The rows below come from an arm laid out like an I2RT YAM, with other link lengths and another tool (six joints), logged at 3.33 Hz.
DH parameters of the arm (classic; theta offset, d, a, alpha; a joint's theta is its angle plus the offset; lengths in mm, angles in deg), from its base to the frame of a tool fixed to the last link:
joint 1: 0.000 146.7 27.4 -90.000
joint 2: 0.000 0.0 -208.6 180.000
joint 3: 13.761 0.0 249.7 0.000
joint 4: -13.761 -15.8 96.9 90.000
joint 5: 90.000 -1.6 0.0 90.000
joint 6: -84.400 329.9 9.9 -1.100
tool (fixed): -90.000 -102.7 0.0 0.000
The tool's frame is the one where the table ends.
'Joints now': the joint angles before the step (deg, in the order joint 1, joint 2, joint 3, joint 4, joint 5, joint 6). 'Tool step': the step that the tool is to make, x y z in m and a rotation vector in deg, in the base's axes. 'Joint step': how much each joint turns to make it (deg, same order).
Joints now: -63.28 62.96 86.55 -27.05 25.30 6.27
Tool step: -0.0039 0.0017 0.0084 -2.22 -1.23 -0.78
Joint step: 0.02 -1.21 -1.97 3.23 0.79 0.15
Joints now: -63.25 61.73 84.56 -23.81 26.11 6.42
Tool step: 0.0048 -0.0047 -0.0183 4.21 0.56 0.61
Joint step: -0.01 2.34 3.04 -5.37 -0.70 1.51
